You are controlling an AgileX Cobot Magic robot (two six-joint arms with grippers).
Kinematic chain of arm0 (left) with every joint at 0, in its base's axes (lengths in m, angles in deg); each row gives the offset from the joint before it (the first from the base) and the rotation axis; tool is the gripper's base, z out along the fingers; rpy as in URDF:
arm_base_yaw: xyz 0 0 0.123 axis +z
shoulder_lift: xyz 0 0 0 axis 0.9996 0.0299 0
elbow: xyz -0.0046 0.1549 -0.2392 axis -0.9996 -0.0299 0
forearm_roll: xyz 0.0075 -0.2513 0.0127 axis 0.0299 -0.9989 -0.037
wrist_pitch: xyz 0 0 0 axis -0.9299 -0.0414 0.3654
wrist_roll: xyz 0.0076 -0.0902 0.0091 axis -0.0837 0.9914 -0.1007
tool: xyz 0 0 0 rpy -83.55 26.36 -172.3
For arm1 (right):
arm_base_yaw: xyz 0 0 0.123 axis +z
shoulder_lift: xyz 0 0 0 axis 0.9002 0.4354 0
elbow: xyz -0.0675 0.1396 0.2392 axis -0.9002 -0.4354 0
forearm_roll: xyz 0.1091 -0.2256 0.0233 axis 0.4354 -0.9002 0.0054
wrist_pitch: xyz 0 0 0 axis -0.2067 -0.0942 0.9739
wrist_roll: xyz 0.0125 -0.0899 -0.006 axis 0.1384 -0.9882 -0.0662
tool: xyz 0 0 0 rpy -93.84 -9.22 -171.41
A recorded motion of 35 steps. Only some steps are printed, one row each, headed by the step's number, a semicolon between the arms.
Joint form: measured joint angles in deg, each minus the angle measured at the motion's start. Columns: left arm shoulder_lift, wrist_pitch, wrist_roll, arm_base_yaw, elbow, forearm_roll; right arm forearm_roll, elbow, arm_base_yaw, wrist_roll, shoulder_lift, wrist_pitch.
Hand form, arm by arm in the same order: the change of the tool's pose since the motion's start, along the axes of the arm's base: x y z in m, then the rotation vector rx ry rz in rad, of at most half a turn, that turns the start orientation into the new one. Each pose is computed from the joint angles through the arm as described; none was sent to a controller.
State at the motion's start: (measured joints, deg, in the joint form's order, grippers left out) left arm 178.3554 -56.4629 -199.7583 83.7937 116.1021 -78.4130; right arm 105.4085 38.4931 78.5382 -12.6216 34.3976 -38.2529
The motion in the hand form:
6: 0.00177 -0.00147 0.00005 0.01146 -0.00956 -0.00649; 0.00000 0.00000 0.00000 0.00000 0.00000 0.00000
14: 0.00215 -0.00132 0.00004 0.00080 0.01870 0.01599; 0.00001 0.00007 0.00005 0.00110 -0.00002 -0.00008
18: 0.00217 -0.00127 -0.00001 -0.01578 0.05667 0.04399; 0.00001 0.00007 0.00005 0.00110 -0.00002 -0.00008
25: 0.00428 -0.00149 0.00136 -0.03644 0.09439 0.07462; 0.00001 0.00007 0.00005 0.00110 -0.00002 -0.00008
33: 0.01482 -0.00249 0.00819 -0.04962 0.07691 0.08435; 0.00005 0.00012 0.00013 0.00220 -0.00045 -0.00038
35: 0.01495 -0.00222 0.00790 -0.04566 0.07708 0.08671; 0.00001 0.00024 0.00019 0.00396 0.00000 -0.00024
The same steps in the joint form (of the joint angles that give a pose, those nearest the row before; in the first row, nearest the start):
6: 0.11 0.59 -0.30 -0.35 0.48 0.12; 0.00 0.00 0.00 0.00 0.00 0.00
14: 0.11 0.76 1.89 -0.35 0.55 0.12; 0.06 0.00 0.00 0.00 0.00 0.02
18: 0.11 0.81 4.76 -0.35 0.55 0.12; 0.06 0.00 0.00 0.00 0.00 0.02
25: 0.11 0.81 8.28 -0.35 1.05 0.32; 0.06 0.00 0.00 0.00 0.00 0.02
33: 0.18 0.78 10.05 -0.35 3.47 0.71; 0.11 0.00 0.00 0.00 0.00 0.06
35: 0.18 1.04 10.05 -0.35 3.47 0.71; 0.22 0.00 0.00 0.00 0.00 0.07

